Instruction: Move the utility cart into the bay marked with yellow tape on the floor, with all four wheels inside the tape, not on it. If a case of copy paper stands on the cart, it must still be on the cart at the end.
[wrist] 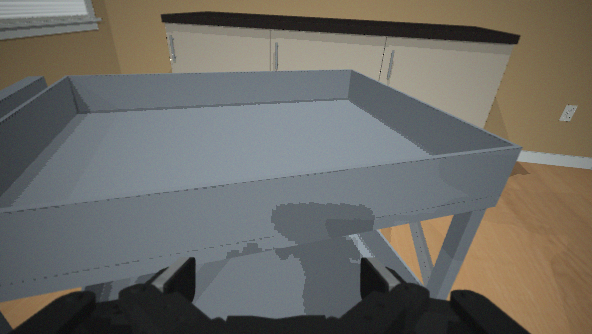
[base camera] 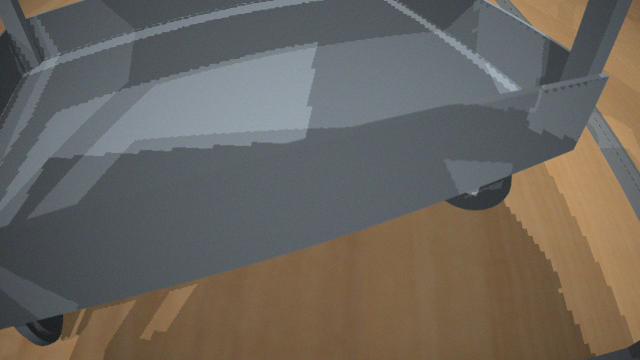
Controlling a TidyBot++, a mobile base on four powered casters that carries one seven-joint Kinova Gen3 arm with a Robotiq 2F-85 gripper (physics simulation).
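Frame: origin at the arm's base, x ahead, y left, z up, level; metres.
Where they show: gripper, fingertip midpoint: (wrist: 278, 275).
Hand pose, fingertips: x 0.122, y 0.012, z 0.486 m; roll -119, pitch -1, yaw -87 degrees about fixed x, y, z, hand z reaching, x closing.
After its pixels a point has its place.
The grey utility cart (base camera: 280, 185) {x 0.252, y 0.018, z -0.200 m} (wrist: 240, 210) {x 0.240, y 0.056, z 0.436 m} stands close in front. In the wrist view its upper tray has raised walls and holds no case of copper-free kind or copy paper; its lower shelf shows beneath. In the base camera view the lower shelf crosses the frame, with a black wheel (base camera: 477, 195) {x 0.376, y -0.188, z -0.360 m} at the right and another wheel (base camera: 45, 330) {x 0.211, y 0.267, z -0.349 m} at the lower left. My gripper (wrist: 278, 275) {x 0.122, y 0.012, z 0.486 m} is open and empty, its fingers apart in front of the cart's near side, below the upper tray's near wall in the picture. The yellow tape does not show in either view.
Cream cabinets (wrist: 325, 52) {x 1.689, y -0.125, z 0.375 m} with a dark top (wrist: 325, 25) {x 1.669, y -0.112, z 0.505 m} stand against the tan wall behind the cart. A window (wrist: 45, 12) {x 2.042, y 1.588, z 0.481 m} is at the upper left. A wall outlet (wrist: 568, 113) {x 2.045, y -1.882, z 0.003 m} and white baseboard (wrist: 555, 160) {x 2.026, y -1.945, z -0.356 m} are at the right. Wooden floor (base camera: 350, 300) {x 0.277, y -0.032, z -0.396 m} (wrist: 540, 240) {x 1.171, y -1.252, z -0.397 m} shows around the cart.
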